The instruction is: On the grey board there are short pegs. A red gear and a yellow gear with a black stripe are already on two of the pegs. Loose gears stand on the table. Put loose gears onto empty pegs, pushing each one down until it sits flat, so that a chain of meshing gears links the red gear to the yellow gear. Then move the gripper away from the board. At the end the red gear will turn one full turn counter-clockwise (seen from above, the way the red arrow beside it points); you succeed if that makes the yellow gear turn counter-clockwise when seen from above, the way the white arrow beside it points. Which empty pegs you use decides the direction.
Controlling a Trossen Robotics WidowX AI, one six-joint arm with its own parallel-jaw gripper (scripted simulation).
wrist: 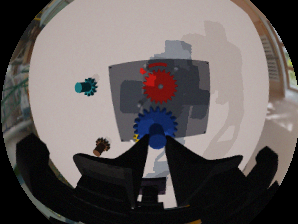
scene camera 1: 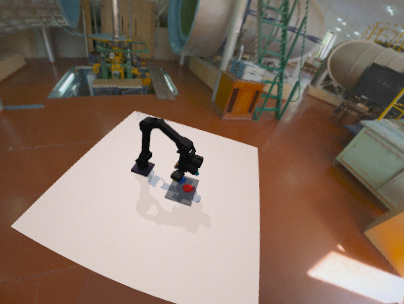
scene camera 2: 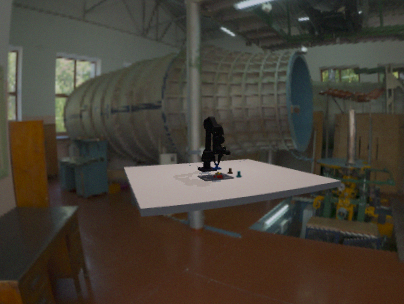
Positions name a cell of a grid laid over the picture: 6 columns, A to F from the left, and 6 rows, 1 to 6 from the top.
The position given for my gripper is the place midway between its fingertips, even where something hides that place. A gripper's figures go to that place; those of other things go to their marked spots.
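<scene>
My gripper (wrist: D4) is sitting 11 cm from the lens, and there's a blue gear (wrist: D4) that's 11 cm from the lens too.
</scene>
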